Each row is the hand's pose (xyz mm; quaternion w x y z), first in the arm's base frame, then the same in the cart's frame.
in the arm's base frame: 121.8 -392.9 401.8 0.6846 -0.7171 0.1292 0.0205
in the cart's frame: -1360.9 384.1 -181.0 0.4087 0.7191 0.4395 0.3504
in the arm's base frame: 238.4 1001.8 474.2 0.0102 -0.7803 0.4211 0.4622
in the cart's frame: -253.4 -78.1 -904.9 0.5044 0.4545 -0.3092 0.6659
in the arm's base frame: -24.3 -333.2 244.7 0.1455 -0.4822 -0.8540 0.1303
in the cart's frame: -1300.5 211.3 -54.1 0.8332 0.1187 0.1997 -0.5018
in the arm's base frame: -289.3 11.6 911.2 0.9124 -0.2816 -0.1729 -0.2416
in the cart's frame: -1449.7 -103.5 -769.6 0.1208 0.6433 0.7470 -0.1168
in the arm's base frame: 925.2 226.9 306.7 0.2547 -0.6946 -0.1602 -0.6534
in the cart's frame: -501.8 846.3 -476.0 0.4939 -0.0355 0.8179 0.2928
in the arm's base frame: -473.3 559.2 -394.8 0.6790 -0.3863 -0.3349 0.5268
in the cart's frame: -486.0 -627.8 144.6 0.4658 0.8360 0.0420 -0.2870
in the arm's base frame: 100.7 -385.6 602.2 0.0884 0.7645 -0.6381 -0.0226
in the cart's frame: -1457.3 382.2 -358.1 0.3193 0.1830 -0.0388 0.9290
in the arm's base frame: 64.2 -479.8 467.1 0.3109 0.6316 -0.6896 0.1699
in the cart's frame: -1483.0 374.3 -191.5 0.1879 -0.1125 -0.0273 0.9754
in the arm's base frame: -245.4 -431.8 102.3 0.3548 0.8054 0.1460 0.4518
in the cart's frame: -1401.8 37.4 141.8 0.7180 -0.4111 0.3560 0.4344
